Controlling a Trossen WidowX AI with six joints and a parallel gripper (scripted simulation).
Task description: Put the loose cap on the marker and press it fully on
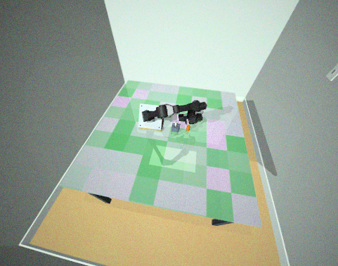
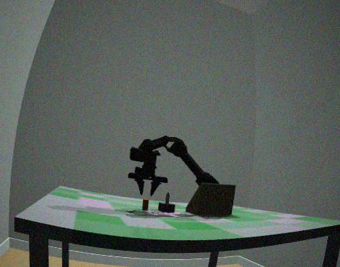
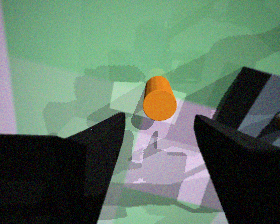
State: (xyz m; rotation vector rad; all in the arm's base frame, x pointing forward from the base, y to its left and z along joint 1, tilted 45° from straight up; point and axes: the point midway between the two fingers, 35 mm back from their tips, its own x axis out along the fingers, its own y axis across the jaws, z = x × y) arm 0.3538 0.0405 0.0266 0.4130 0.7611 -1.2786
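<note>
Right now my gripper tip is 5 cm above the orange cap. Also, from my gripper tip: holder block: 11 cm behind, 5 cm below, 2 cm to the right.
</note>
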